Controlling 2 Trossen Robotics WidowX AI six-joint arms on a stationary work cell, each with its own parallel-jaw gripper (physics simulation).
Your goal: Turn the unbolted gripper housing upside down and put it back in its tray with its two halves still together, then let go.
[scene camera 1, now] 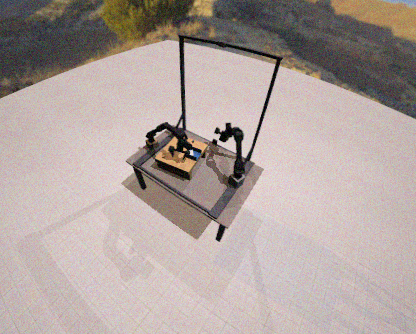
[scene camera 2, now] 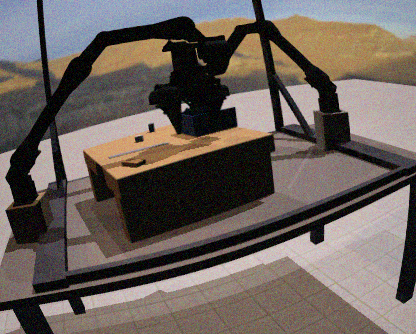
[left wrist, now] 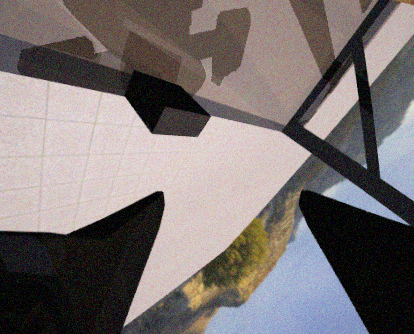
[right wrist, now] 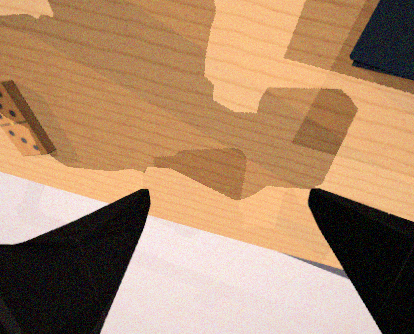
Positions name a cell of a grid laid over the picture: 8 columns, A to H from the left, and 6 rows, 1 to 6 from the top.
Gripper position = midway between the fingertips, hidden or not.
Observation:
My left gripper (left wrist: E4) is open and holds nothing. My right gripper (scene camera 2: D3) is open and holds nothing. I also see a wooden block (scene camera 2: D4).
My right gripper is seen too in the right wrist view (right wrist: E4). The wooden block is seen too in the right wrist view (right wrist: E3).

